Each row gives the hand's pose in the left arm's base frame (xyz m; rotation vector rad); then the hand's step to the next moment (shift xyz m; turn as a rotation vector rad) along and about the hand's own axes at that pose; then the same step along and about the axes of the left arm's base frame.
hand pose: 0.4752 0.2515 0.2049 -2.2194 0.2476 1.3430
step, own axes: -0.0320 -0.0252 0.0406 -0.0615 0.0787 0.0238
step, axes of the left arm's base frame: -0.0364 0.0390 0.0215 -0.0809 -0.0608 0.0174
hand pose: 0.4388 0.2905 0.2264 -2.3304 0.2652 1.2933
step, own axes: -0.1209 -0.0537 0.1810 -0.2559 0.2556 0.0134
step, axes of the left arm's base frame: -0.1810 0.1275 0.0356 -0.2450 -0.2309 0.1327
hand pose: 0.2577 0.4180 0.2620 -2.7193 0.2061 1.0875
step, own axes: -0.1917 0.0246 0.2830 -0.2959 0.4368 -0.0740
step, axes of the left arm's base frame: -0.3309 0.0544 -0.0707 -0.2527 -0.4254 0.1973
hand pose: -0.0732 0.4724 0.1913 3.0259 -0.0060 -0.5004
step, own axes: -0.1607 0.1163 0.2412 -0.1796 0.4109 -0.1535
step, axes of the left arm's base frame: -0.2288 -0.1310 -0.1674 -0.1173 -0.3957 0.2331
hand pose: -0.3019 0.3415 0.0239 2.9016 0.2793 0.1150
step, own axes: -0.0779 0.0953 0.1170 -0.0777 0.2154 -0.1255
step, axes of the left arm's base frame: -0.0476 -0.1315 -0.0963 -0.0498 -0.1946 0.1669
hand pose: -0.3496 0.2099 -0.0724 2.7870 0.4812 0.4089
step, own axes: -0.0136 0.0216 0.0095 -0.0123 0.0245 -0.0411
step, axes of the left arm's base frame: -0.0032 -0.0266 -0.0049 -0.0174 -0.0173 0.0429
